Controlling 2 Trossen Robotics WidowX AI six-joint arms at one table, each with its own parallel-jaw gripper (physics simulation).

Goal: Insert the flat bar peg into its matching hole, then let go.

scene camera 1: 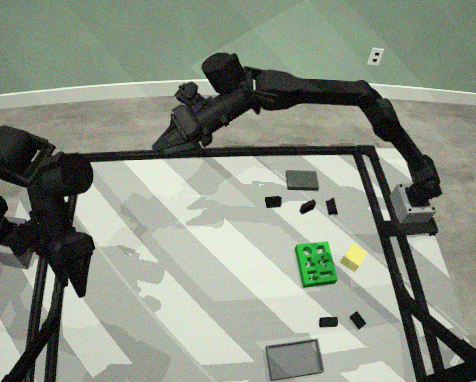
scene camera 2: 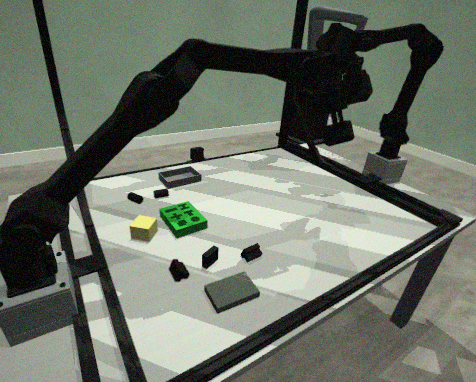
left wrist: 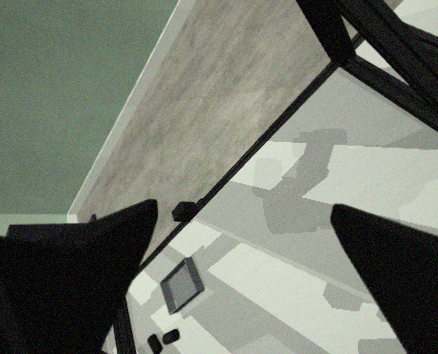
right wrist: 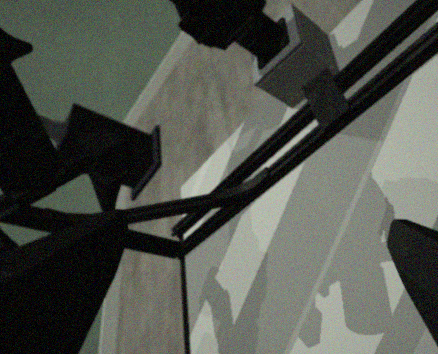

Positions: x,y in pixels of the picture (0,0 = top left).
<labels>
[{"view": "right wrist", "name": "my left gripper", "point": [74,242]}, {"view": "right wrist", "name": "my right gripper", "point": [257,227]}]
</labels>
